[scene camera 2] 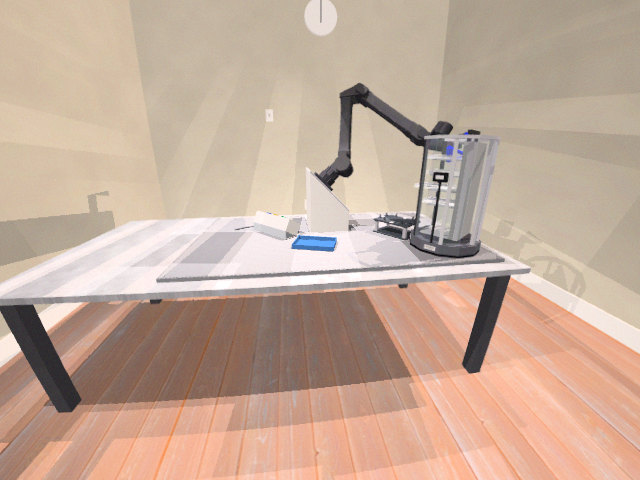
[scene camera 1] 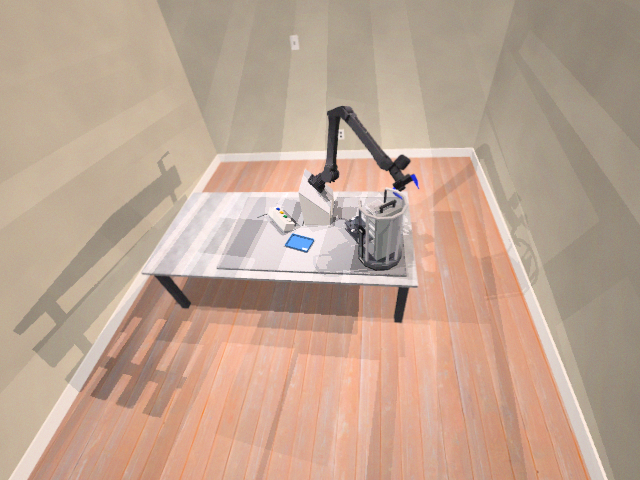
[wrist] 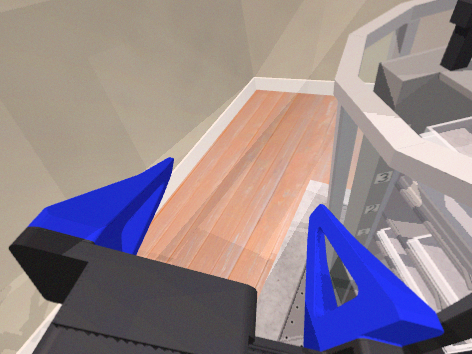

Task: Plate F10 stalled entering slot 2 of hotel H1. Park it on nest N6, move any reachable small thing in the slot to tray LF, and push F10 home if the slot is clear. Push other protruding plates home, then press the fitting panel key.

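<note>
The round hotel stands at the table's right end. Number labels 3 and 2 show on its inner post in the wrist view. Several pale plates sit inside; one plate sticks out left at mid height. Which is F10 I cannot tell, and no small thing in the slot can be made out. My gripper is open and empty, near the hotel's top rim on its far side. The blue tray lies left of the hotel. The key panel has coloured keys.
A dark low stand, perhaps the nest, is just left of the hotel. The arm's white pedestal stands behind the tray. A black handle stands on the hotel's top. A small dark sign is at its front.
</note>
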